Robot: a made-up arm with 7 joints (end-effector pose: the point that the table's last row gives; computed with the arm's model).
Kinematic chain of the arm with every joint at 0, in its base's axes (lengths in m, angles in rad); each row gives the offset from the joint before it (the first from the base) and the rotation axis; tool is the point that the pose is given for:
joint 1: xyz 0 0.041 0 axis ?
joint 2: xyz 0 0.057 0 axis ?
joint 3: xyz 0 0 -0.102 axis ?
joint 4: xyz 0 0 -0.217 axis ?
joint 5: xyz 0 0 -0.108 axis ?
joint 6: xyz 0 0 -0.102 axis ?
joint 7: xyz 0 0 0 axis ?
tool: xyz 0 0 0
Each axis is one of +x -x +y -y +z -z.
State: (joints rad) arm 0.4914 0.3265 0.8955 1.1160 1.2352 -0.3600 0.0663
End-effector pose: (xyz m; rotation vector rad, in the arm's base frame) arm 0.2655 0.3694 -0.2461 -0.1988 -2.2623 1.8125
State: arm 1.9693 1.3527 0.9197 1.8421 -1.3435 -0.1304 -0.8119
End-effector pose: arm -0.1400 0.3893 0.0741 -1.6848 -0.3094 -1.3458
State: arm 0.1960 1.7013 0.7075 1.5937 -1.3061 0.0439 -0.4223
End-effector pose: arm 0.1222 0.3918 0.2039 -2.5445 0.4407 0.7900
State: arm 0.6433 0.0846 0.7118 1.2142 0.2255 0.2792 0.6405
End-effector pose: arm 0.3472 0.2592 -0.2147 -0.4587 -1.8177 0.3476
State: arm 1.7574 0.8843 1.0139 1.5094 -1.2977 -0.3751 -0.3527
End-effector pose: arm 0.0509 0.4675 0.1224 -2.3084 1.0394 -1.3468
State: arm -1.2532 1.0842 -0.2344 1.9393 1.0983 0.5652 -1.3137
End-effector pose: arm -0.0868 0.2918 -0.2291 0.8864 0.1439 -0.2840
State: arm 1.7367 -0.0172 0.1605 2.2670 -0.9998 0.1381 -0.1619
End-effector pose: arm 0.1559 0.1206 0.1874 -1.0654 2.0724 -0.9631
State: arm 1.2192 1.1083 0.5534 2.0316 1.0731 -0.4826 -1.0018
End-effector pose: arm 0.0666 0.3440 0.1460 0.3937 2.1715 -0.9028
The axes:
joint 1: -y
joint 2: +x
joint 3: +z
joint 4: -y
joint 5: +z
joint 6: +y
joint 7: -x

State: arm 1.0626 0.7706 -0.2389 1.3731 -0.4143 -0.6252 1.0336
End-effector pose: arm 0.3528 0.3140 0.0325 0.8928 -1.4061 -1.9943
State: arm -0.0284 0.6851 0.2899 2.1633 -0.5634 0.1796 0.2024
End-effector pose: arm 0.1633 0.2642 -0.1294 1.1960 -1.6523 -0.8951
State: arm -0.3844 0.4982 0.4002 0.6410 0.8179 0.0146 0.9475
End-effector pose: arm -0.0445 0.3738 -0.4185 -0.4170 -0.9131 0.5257
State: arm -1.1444 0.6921 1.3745 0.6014 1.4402 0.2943 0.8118
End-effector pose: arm -0.2677 0.5018 -0.1471 0.3101 -1.3824 1.1611
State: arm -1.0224 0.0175 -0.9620 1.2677 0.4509 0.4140 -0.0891
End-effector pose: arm -0.2684 -0.0597 -0.2983 -0.7911 0.3584 -0.1918
